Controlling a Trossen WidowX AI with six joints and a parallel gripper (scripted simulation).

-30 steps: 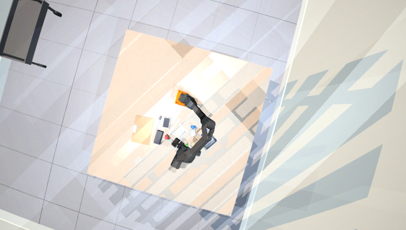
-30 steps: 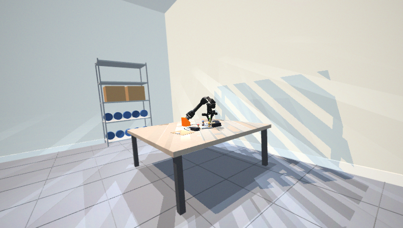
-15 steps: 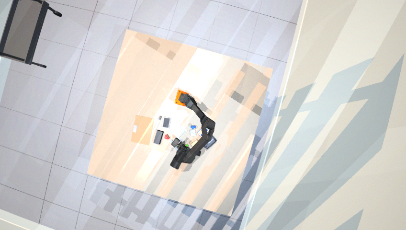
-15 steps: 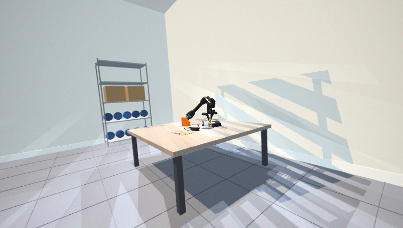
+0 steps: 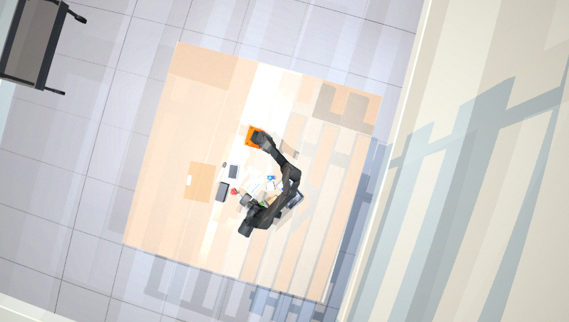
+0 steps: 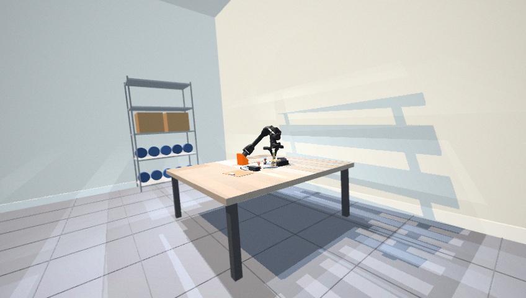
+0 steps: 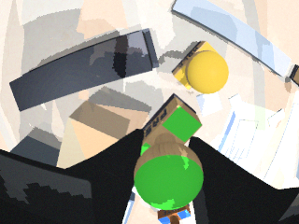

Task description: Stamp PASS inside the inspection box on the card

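My gripper tip is 100 mm past the ink pad, 220 mm to the left of it and 80 mm above it. Round my gripper tip: long dark bar 40 mm ahead, 70 mm to the left, 70 mm below; then tan block 40 mm behind, 70 mm to the left, 70 mm below; then pass stamp right at my gripper tip.
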